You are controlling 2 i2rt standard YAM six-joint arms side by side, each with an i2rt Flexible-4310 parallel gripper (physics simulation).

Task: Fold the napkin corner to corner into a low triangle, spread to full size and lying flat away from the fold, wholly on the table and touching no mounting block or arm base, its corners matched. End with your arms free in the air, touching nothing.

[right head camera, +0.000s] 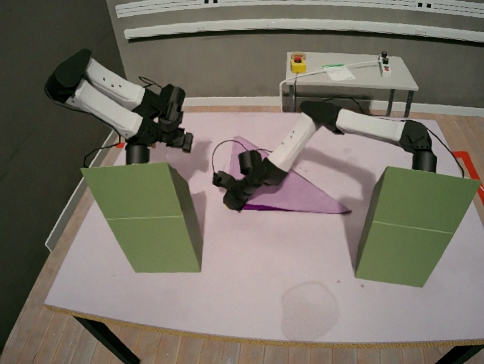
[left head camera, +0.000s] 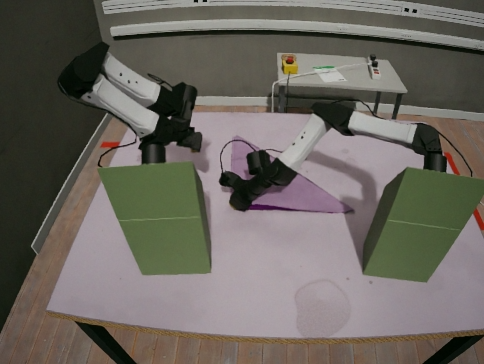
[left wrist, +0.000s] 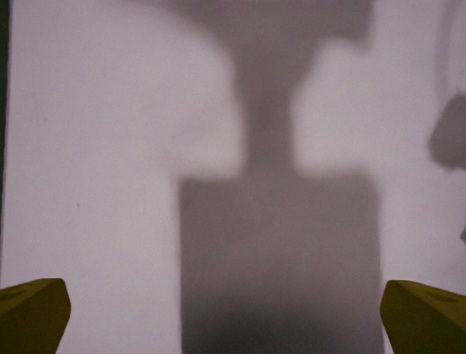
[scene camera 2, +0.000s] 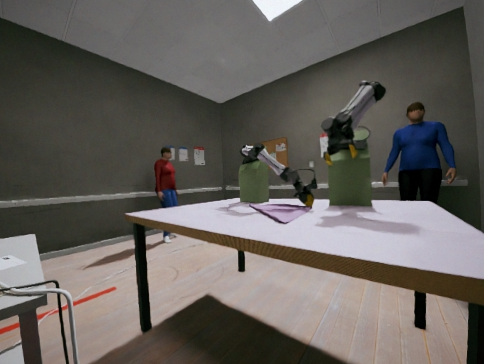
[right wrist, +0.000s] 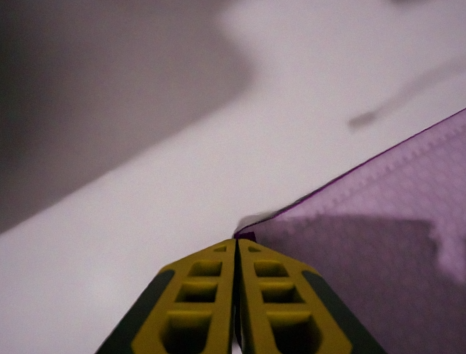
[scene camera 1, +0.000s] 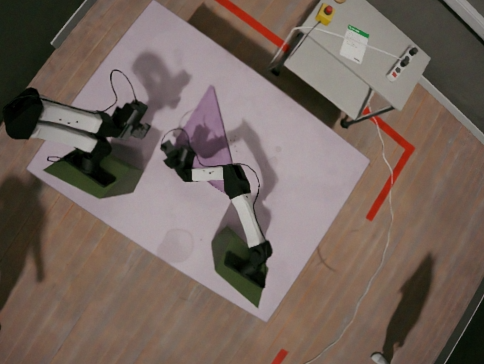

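The purple napkin (left head camera: 312, 195) (right head camera: 310, 195) (scene camera 1: 212, 107) (scene camera 2: 282, 212) (right wrist: 390, 200) lies on the table as a folded triangle. In the left head camera a narrow darker purple strip shows along its near edge, so the layers are slightly offset there. My right gripper (left head camera: 236, 206) (right head camera: 231, 206) (scene camera 2: 309, 202) (right wrist: 236, 247) is low at the table, its fingers shut on the napkin's corner; the arm hides part of the cloth. My left gripper (left head camera: 195, 150) (right head camera: 187, 150) (scene camera 2: 340, 156) (left wrist: 227, 292) is open and empty, raised above the table, apart from the napkin.
Green mounting blocks (left head camera: 160, 220) (left head camera: 425, 225) stand under the two arm bases, both apart from the napkin. The pale table (left head camera: 225, 300) (scene camera 2: 400, 240) has a round stain near its front edge. A small grey side table (left head camera: 350, 82) stands behind. Two people stand beyond in scene camera 2.
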